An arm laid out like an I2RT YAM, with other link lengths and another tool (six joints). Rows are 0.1 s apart.
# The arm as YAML. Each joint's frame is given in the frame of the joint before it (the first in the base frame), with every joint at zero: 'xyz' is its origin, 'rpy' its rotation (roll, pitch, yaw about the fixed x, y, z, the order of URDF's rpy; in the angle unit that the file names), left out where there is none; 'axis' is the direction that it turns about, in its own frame. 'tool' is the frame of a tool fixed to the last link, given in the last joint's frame.
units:
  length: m
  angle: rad
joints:
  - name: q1
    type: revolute
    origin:
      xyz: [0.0, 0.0, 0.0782]
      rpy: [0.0, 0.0, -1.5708]
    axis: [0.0, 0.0, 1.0]
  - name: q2
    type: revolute
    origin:
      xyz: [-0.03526, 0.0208, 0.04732]
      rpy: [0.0, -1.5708, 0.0]
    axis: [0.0, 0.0, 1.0]
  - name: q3
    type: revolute
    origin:
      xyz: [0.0, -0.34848, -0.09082]
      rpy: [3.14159, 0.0, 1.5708]
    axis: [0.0, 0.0, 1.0]
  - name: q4
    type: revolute
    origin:
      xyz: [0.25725, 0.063, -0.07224]
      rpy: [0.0, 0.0, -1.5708]
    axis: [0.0, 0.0, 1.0]
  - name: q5
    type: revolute
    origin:
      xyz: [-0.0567, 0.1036, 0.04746]
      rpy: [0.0, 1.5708, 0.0]
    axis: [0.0, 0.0, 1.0]
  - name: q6
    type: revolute
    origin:
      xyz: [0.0, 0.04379, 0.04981]
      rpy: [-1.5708, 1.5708, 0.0]
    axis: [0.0, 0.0, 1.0]
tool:
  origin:
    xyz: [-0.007, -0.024, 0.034]
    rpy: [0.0, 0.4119, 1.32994]
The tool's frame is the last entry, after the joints.
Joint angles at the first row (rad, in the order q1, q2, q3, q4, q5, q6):
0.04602, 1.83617, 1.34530, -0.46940, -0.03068, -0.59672
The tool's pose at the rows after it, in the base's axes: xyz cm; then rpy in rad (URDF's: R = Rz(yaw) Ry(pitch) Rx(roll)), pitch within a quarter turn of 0, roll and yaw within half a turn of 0:
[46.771, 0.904, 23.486, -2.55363, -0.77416, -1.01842]
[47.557, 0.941, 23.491, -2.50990, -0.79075, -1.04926]
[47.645, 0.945, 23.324, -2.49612, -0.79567, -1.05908]
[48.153, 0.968, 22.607, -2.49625, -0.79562, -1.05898]
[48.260, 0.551, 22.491, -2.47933, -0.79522, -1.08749]
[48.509, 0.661, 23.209, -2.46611, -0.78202, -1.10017]
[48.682, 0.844, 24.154, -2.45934, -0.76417, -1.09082]
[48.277, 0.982, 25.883, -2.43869, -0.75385, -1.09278]
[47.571, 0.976, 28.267, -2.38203, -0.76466, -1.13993]
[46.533, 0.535, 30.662, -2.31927, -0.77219, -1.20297]
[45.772, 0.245, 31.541, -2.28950, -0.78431, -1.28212]
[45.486, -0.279, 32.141, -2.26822, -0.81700, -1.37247]
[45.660, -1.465, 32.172, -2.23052, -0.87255, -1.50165]
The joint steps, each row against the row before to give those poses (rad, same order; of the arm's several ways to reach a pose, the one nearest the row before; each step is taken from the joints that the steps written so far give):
-0.00001, 0.02302, 0.01227, 0.00001, -0.00001, 0.00000
0.00002, 0.00921, 0.00001, 0.04437, 0.00002, 0.00001
0.00000, 0.00000, -0.01073, 0.02157, 0.00000, 0.00000
-0.00001, 0.01993, -0.00001, 0.01984, -0.00001, -0.00001
-0.00910, 0.00001, -0.00919, 0.01994, 0.00000, 0.00921
-0.00010, 0.00000, 0.02593, -0.02268, -0.01063, 0.01227
-0.00001, 0.00000, 0.03678, -0.03998, -0.02303, 0.00000
0.00002, -0.02445, 0.02766, -0.04297, -0.01993, 0.00000
-0.00002, -0.04752, 0.00924, -0.01392, -0.00010, 0.01063
-0.00920, -0.05507, 0.00007, -0.00917, -0.00001, 0.01377
0.00001, -0.03699, -0.02286, 0.01211, 0.04427, 0.03831
-0.00001, -0.02159, -0.01089, 0.01090, 0.07361, 0.03228
-0.00921, -0.00920, -0.02145, 0.04121, 0.10278, 0.02465

